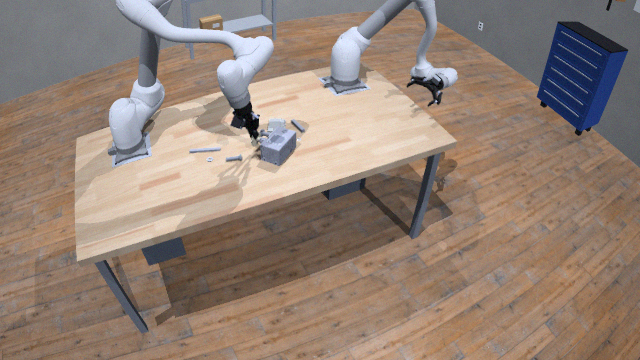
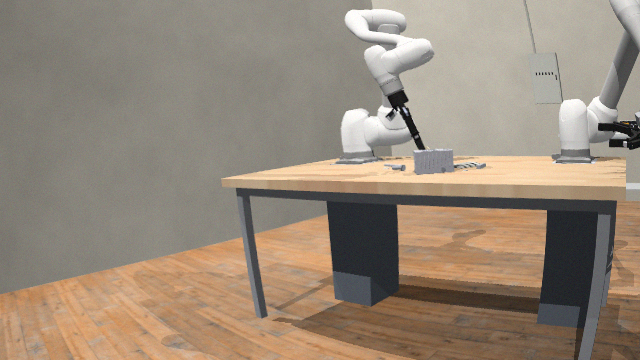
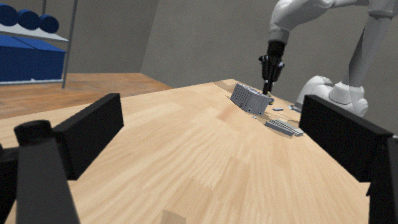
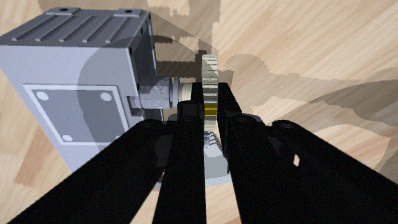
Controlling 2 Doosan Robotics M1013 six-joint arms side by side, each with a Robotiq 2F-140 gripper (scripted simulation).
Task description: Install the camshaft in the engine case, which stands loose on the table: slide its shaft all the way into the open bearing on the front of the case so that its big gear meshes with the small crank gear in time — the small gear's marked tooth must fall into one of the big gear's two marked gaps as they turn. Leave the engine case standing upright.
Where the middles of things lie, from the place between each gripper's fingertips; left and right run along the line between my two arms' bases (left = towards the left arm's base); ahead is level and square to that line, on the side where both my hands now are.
My right gripper is now 16 cm to the right of the ribbed plate (image 4: pixel 215 164), 12 cm past it and 10 cm above it.
My left gripper is now 22 cm past the ribbed plate, 69 cm to the left of it and 13 cm above it.
